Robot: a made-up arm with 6 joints.
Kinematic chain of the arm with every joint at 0, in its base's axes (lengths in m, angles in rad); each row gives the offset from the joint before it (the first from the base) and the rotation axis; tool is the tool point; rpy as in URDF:
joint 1: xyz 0 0 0.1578 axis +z
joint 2: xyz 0 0 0 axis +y
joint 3: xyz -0.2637 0 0.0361 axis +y
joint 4: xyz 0.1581 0 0.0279 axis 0.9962 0 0.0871
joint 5: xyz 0 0 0 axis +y
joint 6: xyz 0.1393 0 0.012 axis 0.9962 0 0.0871
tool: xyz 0 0 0 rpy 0 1.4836 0
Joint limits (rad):
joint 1: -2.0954..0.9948
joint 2: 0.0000..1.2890
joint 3: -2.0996..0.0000
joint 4: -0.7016..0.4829
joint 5: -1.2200..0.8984
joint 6: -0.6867..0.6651
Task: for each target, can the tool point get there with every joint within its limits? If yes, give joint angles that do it. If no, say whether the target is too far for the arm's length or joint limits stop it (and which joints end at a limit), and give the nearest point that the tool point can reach.
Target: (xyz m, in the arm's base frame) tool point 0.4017 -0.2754 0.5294
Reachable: no: too far | nearest point 0.2108 -0.1445 0.4817 | short by 0.236 m
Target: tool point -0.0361 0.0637 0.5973
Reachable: yes | joints -1.0903 0.5556 -1.4691 0.1252 -0.1504 -0.1288
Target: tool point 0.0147 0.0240 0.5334
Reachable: yes | joints -0.0541 0.6455 -0.8643 -0.2332 -0.8758 0.1045
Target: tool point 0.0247 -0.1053 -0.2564
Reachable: no: joint limits stop it (at a limit: joint 2, joint 3, joint 5) | nearest point 0.0055 -0.0234 0.1225 | short by 0.388 m
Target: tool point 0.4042 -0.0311 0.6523
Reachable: no: too far | nearest point 0.2271 -0.0175 0.5598 | short by 0.200 m
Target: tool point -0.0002 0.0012 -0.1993
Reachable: no: joint limits stop it (at a limit: joint 2, joint 3, joint 5) | nearest point -0.0016 0.0093 0.1203 | short by 0.320 m
